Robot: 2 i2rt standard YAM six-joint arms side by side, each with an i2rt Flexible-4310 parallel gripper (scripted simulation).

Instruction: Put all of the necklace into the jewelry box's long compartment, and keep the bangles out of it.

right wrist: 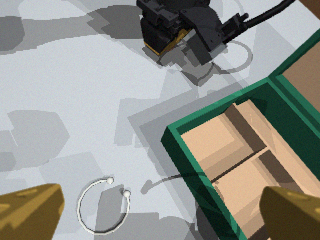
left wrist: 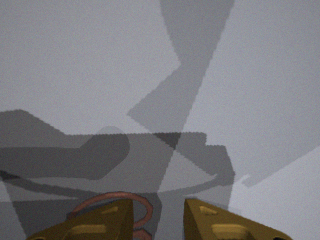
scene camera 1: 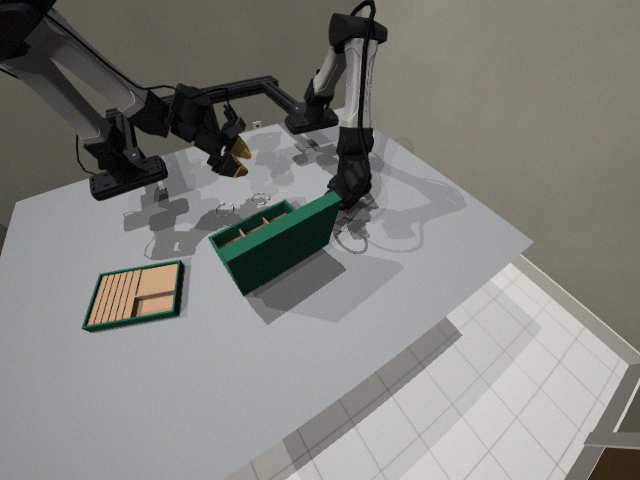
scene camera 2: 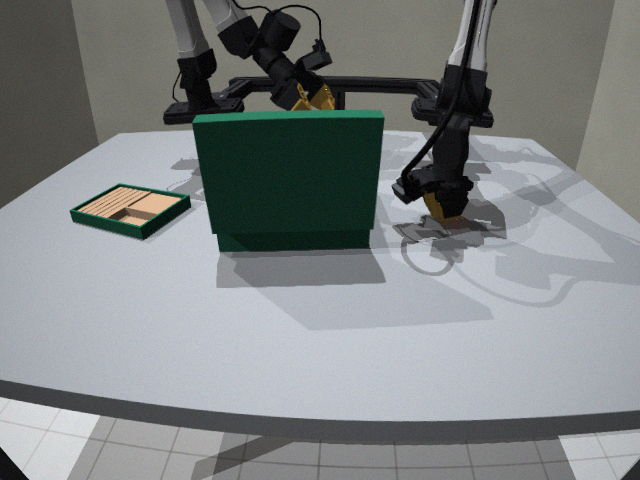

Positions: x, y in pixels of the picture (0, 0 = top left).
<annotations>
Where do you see a green jewelry box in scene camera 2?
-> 276, 180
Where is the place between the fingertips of the left gripper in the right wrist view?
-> At 162, 50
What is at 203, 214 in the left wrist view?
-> The left gripper.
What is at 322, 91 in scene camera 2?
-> The right gripper.
</annotations>
